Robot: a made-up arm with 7 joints. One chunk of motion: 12 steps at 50 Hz.
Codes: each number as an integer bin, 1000 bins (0 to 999) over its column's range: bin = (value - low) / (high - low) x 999, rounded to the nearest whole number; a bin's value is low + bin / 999 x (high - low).
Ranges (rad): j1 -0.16..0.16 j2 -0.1..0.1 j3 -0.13..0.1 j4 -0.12..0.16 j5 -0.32..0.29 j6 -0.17..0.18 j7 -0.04..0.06
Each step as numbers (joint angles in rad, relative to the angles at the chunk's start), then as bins.
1 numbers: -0.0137 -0.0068 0.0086 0.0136 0.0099 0.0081 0.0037
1 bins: 457 466 602 477 540 508 437
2 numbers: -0.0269 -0.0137 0.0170 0.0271 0.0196 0.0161 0.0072
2 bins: 416 431 638 525 556 531 472
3 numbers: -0.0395 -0.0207 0.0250 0.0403 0.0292 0.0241 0.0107
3 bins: 376 396 673 572 572 554 506
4 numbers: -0.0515 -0.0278 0.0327 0.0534 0.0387 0.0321 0.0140
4 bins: 339 361 707 619 587 577 539
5 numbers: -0.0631 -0.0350 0.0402 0.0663 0.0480 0.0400 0.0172
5 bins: 303 325 739 665 603 599 571
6 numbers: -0.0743 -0.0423 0.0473 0.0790 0.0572 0.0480 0.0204
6 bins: 268 288 770 710 618 622 603
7 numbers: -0.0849 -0.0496 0.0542 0.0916 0.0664 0.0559 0.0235
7 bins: 234 252 800 755 633 645 634
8 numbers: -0.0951 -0.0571 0.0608 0.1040 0.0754 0.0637 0.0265
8 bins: 203 214 829 799 648 667 664
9 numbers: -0.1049 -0.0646 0.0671 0.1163 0.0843 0.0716 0.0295
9 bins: 172 177 856 843 662 690 694
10 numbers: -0.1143 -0.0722 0.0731 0.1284 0.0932 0.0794 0.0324
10 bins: 143 139 882 886 677 712 723
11 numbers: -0.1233 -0.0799 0.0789 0.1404 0.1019 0.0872 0.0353
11 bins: 115 100 907 929 691 734 752
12 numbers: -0.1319 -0.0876 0.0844 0.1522 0.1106 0.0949 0.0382
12 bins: 88 62 931 971 705 756 781
